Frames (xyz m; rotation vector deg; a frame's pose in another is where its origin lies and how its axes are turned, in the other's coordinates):
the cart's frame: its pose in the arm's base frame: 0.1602 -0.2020 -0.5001 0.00 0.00 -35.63
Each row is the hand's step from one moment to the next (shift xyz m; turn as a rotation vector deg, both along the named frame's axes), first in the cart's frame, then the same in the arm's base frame.
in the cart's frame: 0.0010 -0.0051 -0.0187 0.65 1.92 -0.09
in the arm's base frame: -0.0022 -0.0047 -0.0187 1.65 1.18 -0.09
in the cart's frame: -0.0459 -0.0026 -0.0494 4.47 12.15 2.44
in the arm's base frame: -0.0388 0.0246 -0.0494 10.71 7.27 2.44
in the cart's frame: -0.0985 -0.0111 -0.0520 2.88 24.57 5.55
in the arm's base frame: -0.0865 0.0484 -0.0520 16.65 18.29 5.55
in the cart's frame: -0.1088 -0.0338 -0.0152 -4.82 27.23 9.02
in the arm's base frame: -0.1081 0.0359 -0.0152 11.95 24.94 9.02
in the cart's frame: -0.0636 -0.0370 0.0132 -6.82 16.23 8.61
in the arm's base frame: -0.0732 0.0070 0.0132 3.91 17.16 8.61
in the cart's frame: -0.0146 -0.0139 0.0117 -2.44 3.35 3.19
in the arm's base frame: -0.0200 -0.0028 0.0117 -0.03 4.14 3.19
